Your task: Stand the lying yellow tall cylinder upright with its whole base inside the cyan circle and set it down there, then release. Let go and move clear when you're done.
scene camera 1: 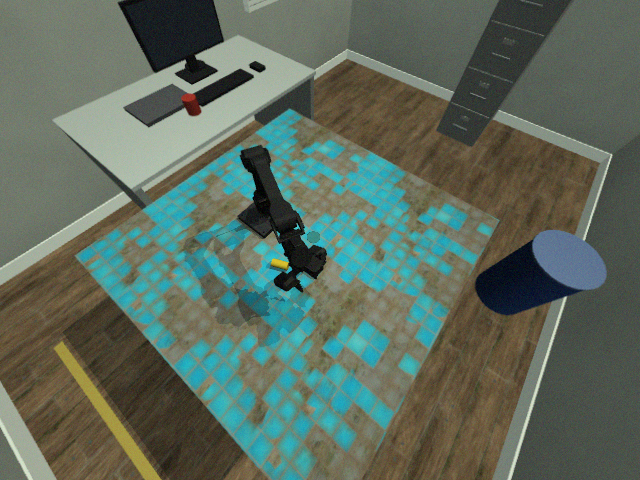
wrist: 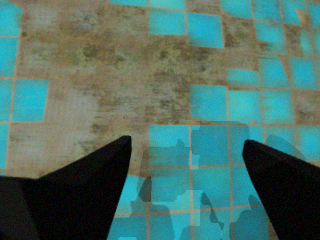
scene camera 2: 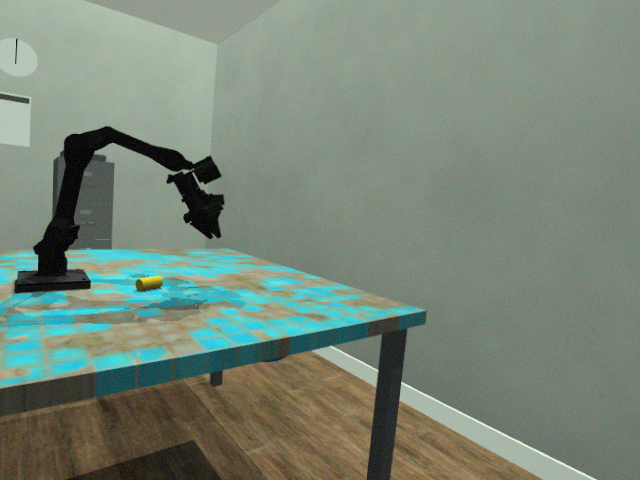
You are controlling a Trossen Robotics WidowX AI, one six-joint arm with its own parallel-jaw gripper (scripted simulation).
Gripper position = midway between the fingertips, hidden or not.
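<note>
Scene camera 1: gripper (scene camera 1: pixel 308 285) visible. Scene camera 2: gripper (scene camera 2: pixel 215 238) visible. Wrist view: gripper (wrist: pixel 187 145) visible.
</note>
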